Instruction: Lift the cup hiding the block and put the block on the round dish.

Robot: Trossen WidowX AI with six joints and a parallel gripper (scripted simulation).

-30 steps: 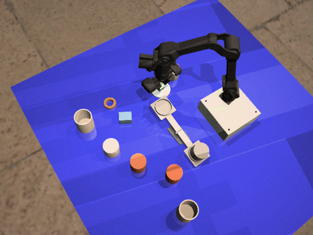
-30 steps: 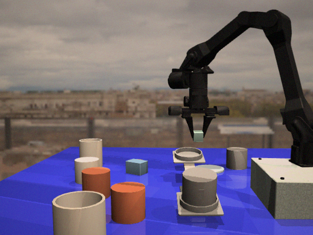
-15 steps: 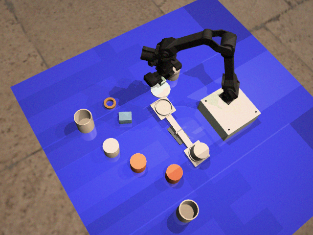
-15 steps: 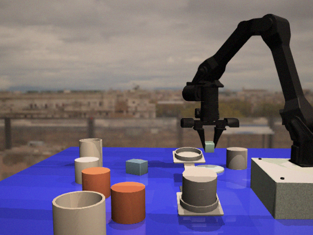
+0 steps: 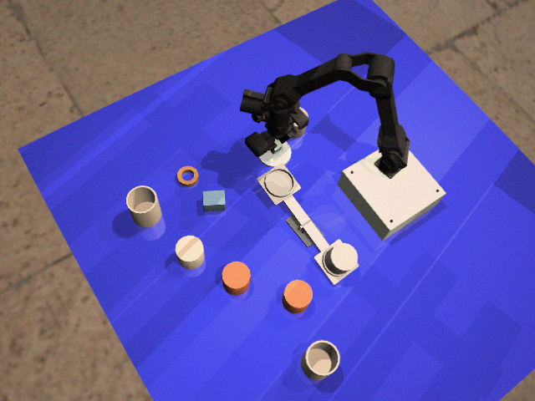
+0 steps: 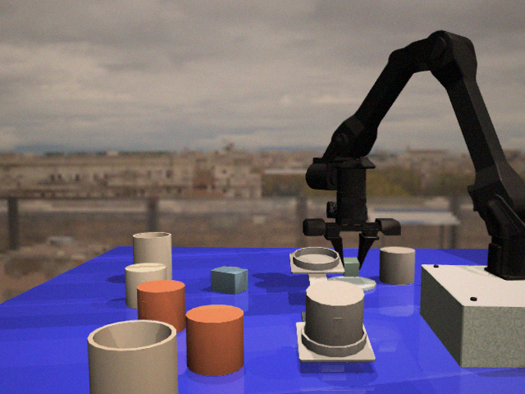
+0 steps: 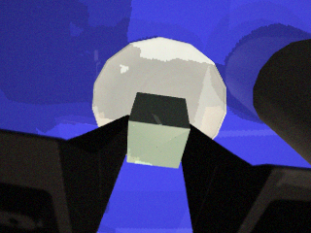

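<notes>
Right now the pale green block is 10 mm above my gripper tip. From my gripper tip the other things lie so: round pale dish: 30 mm below.
</notes>
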